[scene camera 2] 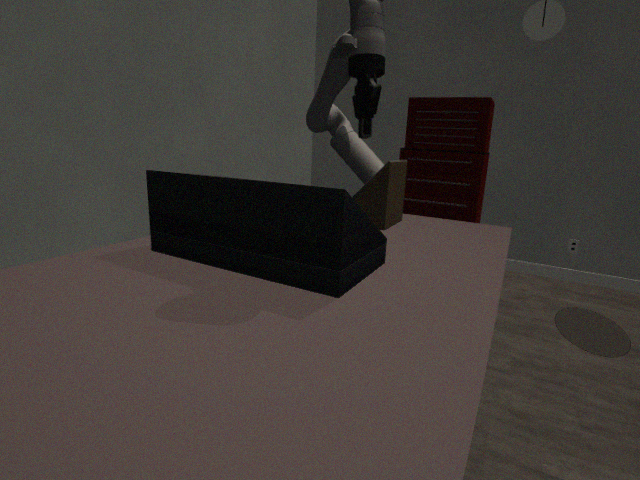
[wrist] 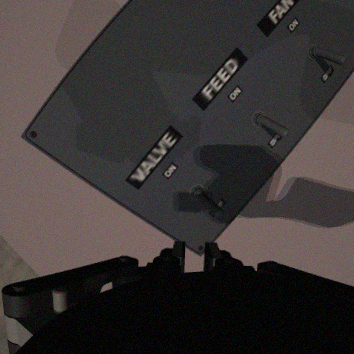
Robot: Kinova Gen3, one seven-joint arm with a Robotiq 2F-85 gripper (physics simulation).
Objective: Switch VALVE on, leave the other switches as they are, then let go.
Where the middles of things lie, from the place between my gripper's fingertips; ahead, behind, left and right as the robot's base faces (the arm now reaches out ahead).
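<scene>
The dark switch panel (scene camera 2: 316,238) is 10 cm ahead of my hand, and it's 19 cm to the right of my hand and 20 cm below it.
</scene>
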